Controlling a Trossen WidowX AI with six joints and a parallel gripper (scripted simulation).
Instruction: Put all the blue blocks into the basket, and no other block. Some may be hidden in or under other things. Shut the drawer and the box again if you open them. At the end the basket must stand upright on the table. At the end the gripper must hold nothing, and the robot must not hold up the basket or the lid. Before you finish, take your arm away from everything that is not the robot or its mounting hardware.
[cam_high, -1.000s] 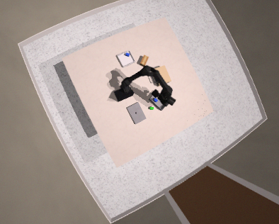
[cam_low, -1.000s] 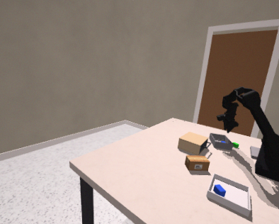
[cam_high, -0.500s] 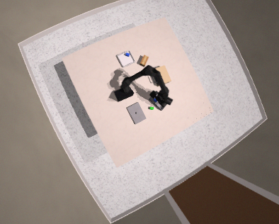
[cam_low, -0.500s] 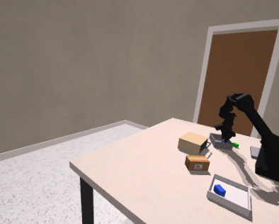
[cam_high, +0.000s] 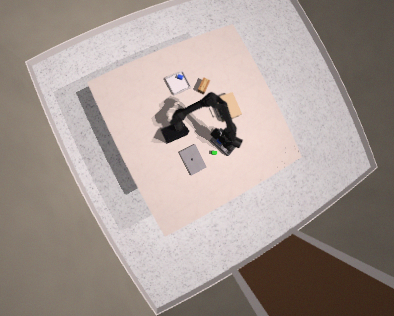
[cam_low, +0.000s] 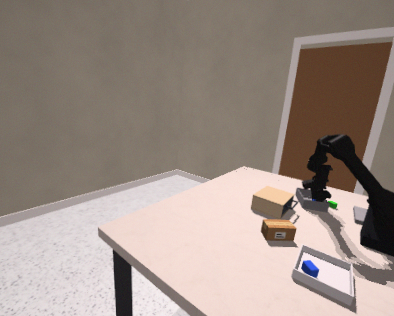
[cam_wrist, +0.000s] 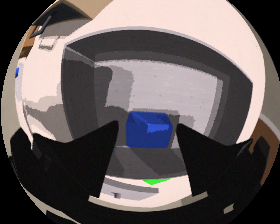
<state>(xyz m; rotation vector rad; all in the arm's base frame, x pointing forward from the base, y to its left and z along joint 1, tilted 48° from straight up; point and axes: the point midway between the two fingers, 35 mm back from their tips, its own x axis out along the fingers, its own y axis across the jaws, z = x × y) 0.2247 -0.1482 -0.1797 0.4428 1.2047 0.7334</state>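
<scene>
Right now the grey box is 20 mm ahead of my hand, 20 mm to the right of it and 30 mm below it. Round my hand: tan drawer unit (200 mm ahead, 180 mm to the left, 10 mm below); grey lid (250 mm behind, 10 mm to the right, 30 mm below); green block (90 mm behind, 50 mm to the right, 30 mm below).
</scene>
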